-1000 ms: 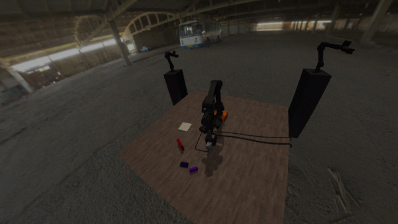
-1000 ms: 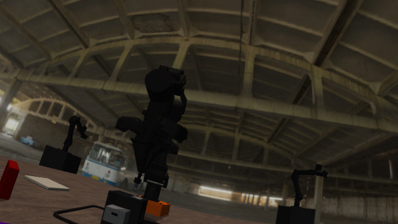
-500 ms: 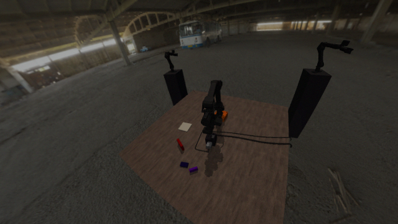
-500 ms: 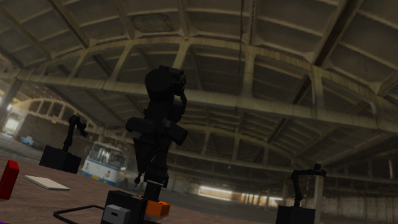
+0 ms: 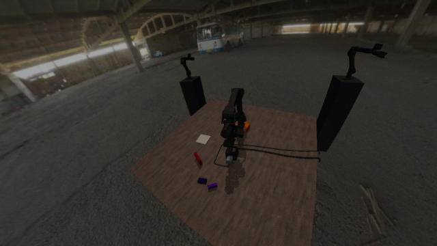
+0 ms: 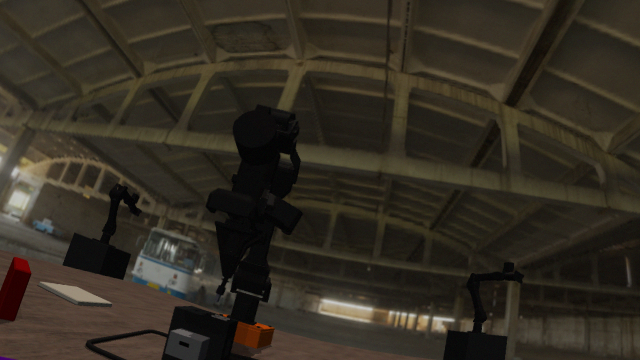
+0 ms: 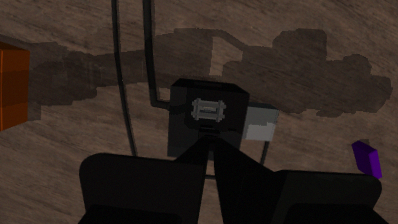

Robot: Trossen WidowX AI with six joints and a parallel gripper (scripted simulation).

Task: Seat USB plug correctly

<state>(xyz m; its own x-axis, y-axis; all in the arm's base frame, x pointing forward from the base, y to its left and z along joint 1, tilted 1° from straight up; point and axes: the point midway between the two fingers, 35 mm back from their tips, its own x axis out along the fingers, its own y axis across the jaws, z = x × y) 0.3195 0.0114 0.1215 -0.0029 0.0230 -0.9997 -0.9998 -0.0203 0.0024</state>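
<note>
Now: the silver USB socket 1 cm to the left of my gripper tip and 7 cm below it. Round my gripper tip: blue block 26 cm ahead, 15 cm to the right, 13 cm below; red block 11 cm ahead, 25 cm to the right, 10 cm below; white pad 11 cm behind, 32 cm to the right, 13 cm below.
</note>
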